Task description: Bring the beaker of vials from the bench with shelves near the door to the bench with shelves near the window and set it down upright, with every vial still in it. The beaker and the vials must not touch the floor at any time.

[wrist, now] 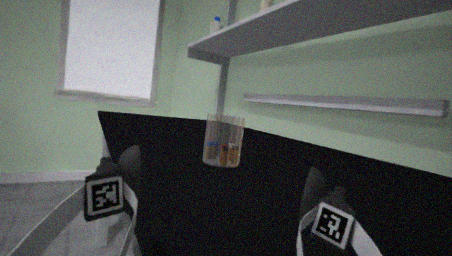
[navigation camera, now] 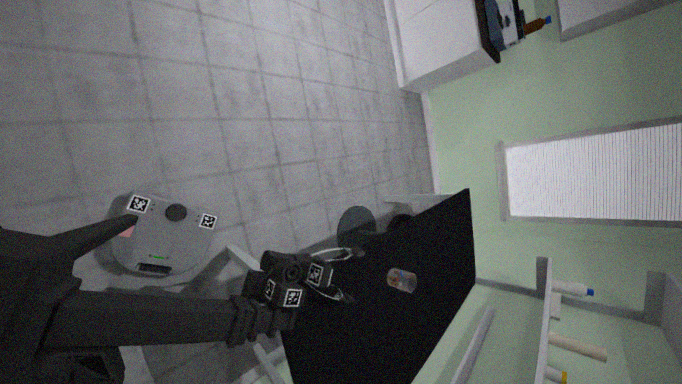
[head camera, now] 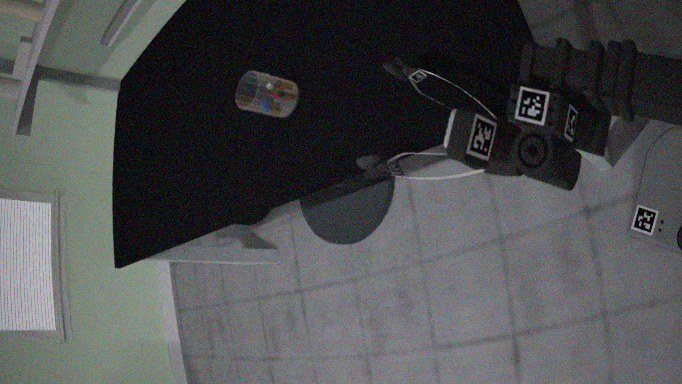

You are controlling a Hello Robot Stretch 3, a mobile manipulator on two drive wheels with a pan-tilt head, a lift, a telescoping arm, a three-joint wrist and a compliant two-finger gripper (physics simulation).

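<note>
The clear beaker stands upright on the black top of the bench with shelves, near the window. Several vials with blue, red and white caps show inside it, low down. My gripper is open, its two fingers wide apart with nothing between them. It is back from the beaker, on the robot's side, and does not touch it. In the wrist view the beaker stands ahead, between and beyond the fingertips.
A round grey stool seat is by the bench's front edge. A wall shelf hangs above the bench's back side. The window is past its end. A white cabinet stands farther along the wall.
</note>
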